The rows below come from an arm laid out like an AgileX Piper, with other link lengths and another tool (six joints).
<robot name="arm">
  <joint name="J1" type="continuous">
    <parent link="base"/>
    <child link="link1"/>
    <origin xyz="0 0 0.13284" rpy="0 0 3.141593"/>
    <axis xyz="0 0 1"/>
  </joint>
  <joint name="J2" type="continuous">
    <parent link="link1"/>
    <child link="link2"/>
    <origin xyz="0 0 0" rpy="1.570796 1.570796 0"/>
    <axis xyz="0 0 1"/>
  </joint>
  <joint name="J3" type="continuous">
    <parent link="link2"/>
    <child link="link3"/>
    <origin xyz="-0.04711 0.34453 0" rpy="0 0 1.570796"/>
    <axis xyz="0 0 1"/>
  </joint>
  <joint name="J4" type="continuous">
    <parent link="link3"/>
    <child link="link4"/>
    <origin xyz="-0.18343 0.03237 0" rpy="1.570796 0 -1.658"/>
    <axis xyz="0 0 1"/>
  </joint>
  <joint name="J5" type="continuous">
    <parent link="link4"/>
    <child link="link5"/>
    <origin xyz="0 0 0" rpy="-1.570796 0 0"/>
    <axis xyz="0 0 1"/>
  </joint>
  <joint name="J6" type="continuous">
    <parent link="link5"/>
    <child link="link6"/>
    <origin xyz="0 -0.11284 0" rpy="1.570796 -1.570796 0"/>
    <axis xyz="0 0 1"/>
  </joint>
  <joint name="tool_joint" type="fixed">
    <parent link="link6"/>
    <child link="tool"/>
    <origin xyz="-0.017 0.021 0.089" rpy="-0.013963 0 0.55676"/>
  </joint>
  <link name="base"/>
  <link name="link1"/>
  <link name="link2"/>
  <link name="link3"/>
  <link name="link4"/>
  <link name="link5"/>
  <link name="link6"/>
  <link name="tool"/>
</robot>
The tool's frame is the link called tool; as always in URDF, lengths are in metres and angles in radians. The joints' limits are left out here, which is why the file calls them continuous.
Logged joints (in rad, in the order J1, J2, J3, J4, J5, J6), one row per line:
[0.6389, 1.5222, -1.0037, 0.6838, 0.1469, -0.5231]
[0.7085, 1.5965, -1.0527, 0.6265, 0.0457, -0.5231]
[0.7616, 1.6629, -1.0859, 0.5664, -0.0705, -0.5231]
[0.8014, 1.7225, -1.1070, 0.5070, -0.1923, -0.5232]
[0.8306, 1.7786, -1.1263, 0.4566, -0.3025, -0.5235]
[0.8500, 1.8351, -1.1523, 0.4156, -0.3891, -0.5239]
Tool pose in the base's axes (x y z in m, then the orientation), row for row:
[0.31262, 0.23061, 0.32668, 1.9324, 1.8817, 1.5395]
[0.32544, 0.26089, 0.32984, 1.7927, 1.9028, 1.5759]
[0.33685, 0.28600, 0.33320, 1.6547, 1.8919, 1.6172]
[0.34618, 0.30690, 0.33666, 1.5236, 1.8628, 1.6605]
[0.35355, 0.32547, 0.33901, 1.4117, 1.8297, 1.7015]
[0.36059, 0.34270, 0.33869, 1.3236, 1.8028, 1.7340]
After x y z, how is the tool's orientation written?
As a rotation vector, in radians.
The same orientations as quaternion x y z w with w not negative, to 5 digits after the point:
[0.62212, 0.60580, 0.49563, 0.01797]
[0.58670, 0.62274, 0.51575, 0.04452]
[0.55203, 0.63116, 0.53952, 0.07634]
[0.51802, 0.63334, 0.56456, 0.10868]
[0.48738, 0.63169, 0.58743, 0.13547]
[0.46204, 0.62932, 0.60530, 0.15518]

